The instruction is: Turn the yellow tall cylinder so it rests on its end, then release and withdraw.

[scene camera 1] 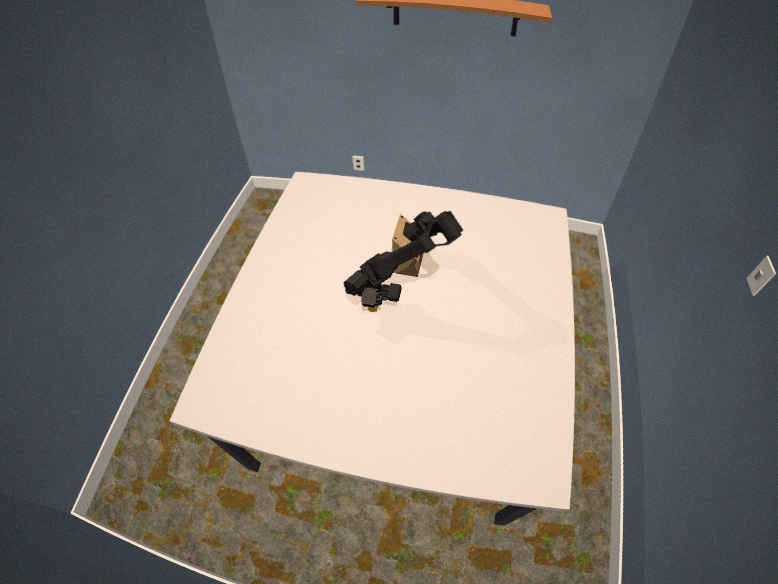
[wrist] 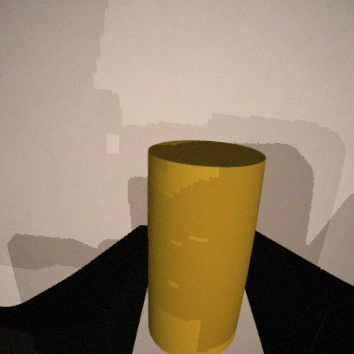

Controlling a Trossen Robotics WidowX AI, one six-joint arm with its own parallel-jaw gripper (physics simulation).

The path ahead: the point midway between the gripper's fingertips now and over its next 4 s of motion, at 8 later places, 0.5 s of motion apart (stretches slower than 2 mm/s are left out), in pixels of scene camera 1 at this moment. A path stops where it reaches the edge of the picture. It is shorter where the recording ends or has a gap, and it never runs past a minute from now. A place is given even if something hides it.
My gripper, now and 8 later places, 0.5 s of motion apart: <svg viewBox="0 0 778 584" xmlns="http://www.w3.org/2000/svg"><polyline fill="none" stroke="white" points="374,303 369,300 369,300 366,304 368,298 369,297 363,319 362,323 363,323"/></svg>
